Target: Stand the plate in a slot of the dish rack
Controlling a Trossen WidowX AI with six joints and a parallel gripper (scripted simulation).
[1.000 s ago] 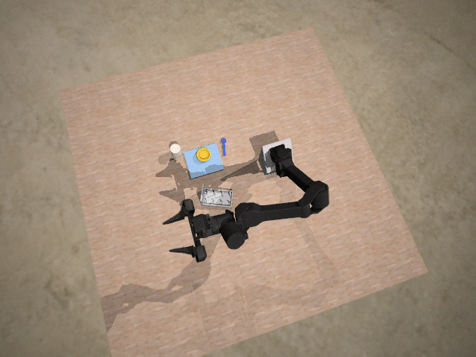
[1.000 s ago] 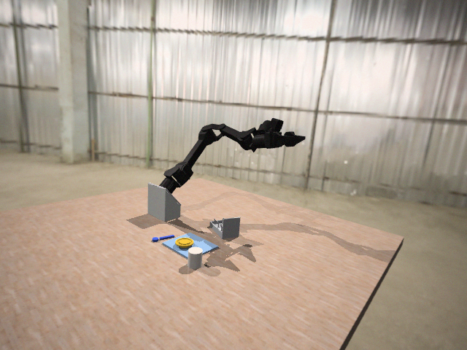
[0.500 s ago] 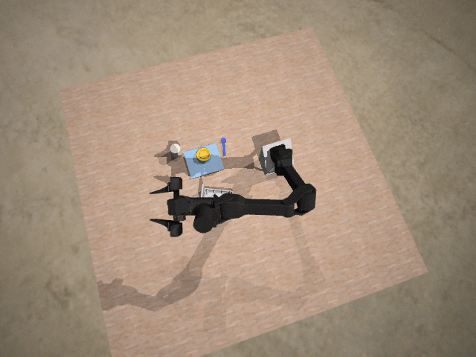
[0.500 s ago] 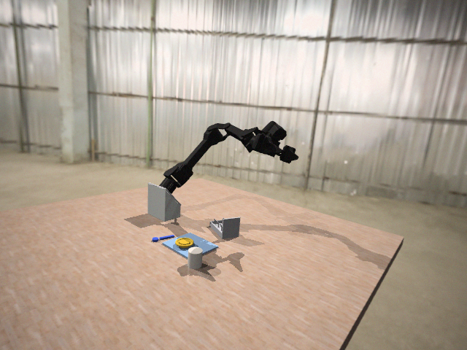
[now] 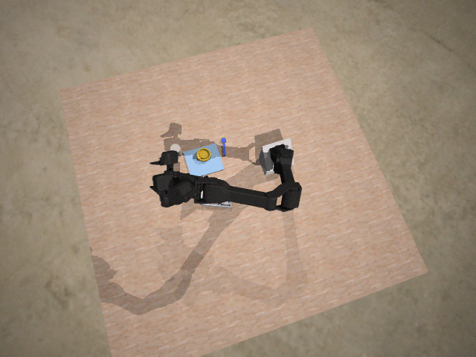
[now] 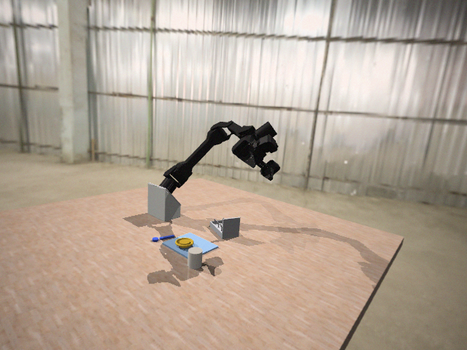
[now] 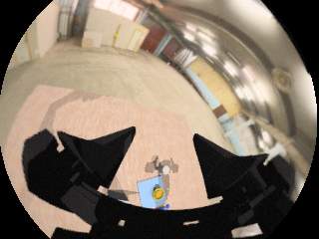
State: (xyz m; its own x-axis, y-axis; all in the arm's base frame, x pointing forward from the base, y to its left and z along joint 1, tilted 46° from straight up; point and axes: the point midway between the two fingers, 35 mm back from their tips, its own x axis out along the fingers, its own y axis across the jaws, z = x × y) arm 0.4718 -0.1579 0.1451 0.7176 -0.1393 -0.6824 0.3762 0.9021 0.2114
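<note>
Now: gripper tip 22 cm past the yellow plate, 11 cm to the left of it and 27 cm above it. Round my gripper tip: grey dish rack: 21 cm behind, 9 cm to the left, 27 cm below; white cup: 11 cm behind, 17 cm to the right, 27 cm below; light blue mat: 21 cm behind, 9 cm to the right, 29 cm below.
</note>
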